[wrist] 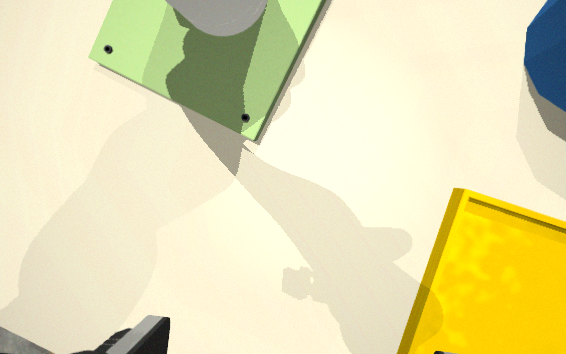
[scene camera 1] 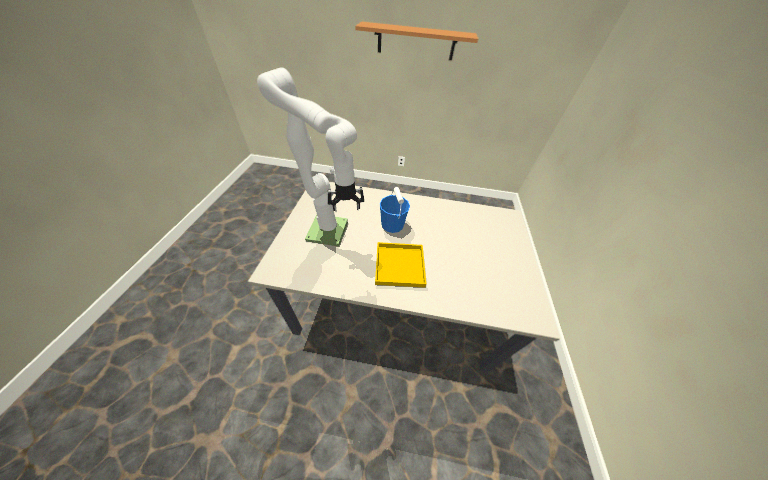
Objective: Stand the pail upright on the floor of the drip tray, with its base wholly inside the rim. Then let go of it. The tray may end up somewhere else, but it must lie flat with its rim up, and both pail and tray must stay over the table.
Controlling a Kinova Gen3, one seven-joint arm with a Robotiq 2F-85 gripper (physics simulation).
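Places are measured from the arm's base along level axes (x ahead, y left, z up), in millimetres.
Pixels of known places: gripper, fingertip midpoint: [scene camera 1: 346,210]; arm's base, origin of the base link: [scene camera 1: 328,224].
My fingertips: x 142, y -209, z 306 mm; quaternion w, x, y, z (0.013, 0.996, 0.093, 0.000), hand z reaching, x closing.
Ahead of a thing's pixels: the offset from my fingertips to its middle. "*": to the spot under its first point. Level surfaces: height alone.
The blue pail @[dx +228, dy +262, dz -219 mm] [scene camera 1: 393,219] [wrist: 550,60] stands upright on the table, behind the tray and apart from it. Its handle with a white grip @[* dx +240, dy +246, dz -103 mm] [scene camera 1: 398,195] is raised over its mouth; in the wrist view part of the pail's side shows at the upper right edge. The yellow square drip tray @[dx +259, dy -36, dz -321 mm] [scene camera 1: 400,284] [wrist: 433,265] lies flat, rim up, in front of the pail, with nothing standing in it. My gripper [scene camera 1: 345,207] is open and empty, pointing down above the table, left of the pail. In the wrist view, parts of its fingers show at the bottom edge.
The arm's green base plate [scene camera 1: 314,233] [wrist: 125,55] sits on the left part of the table @[dz -337 mm] [scene camera 1: 481,254], close to the gripper. The table's front edge runs a little in front of the tray. An orange shelf [scene camera 1: 416,32] is on the back wall, high above the table.
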